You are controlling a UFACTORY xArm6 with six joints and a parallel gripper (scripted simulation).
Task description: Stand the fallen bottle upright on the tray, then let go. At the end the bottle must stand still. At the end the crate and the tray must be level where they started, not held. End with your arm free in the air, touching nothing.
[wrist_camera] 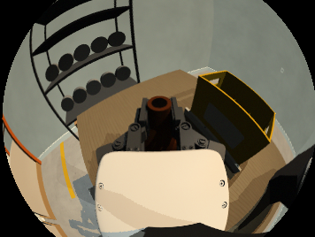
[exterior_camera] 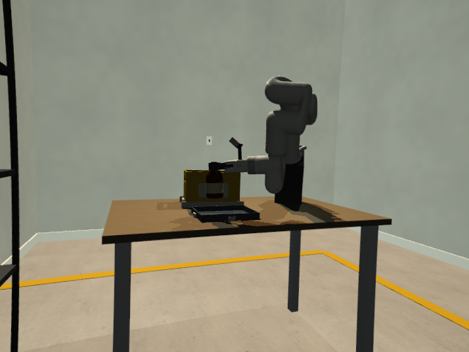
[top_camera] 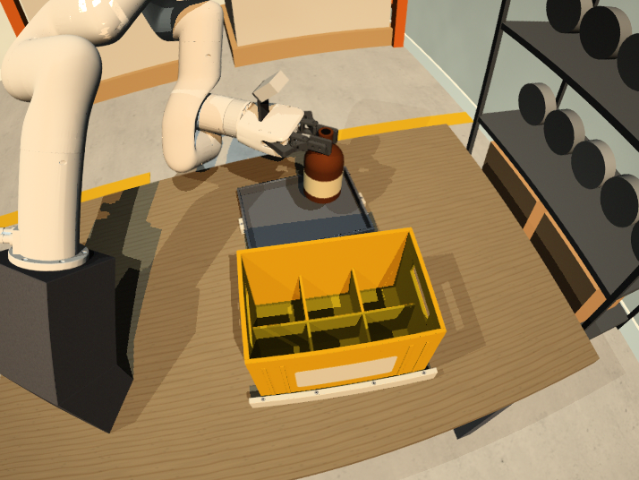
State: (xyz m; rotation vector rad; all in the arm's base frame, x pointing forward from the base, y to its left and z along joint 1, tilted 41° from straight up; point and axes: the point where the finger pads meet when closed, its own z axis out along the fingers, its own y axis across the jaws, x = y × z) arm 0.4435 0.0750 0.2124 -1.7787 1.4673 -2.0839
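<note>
Right now the brown bottle is 60 mm below my hand. Round my hand: dark grey tray: 200 mm below, 40 mm behind, 20 mm to the left; yellow crate: 280 mm to the right, 130 mm below, 50 mm behind.
</note>
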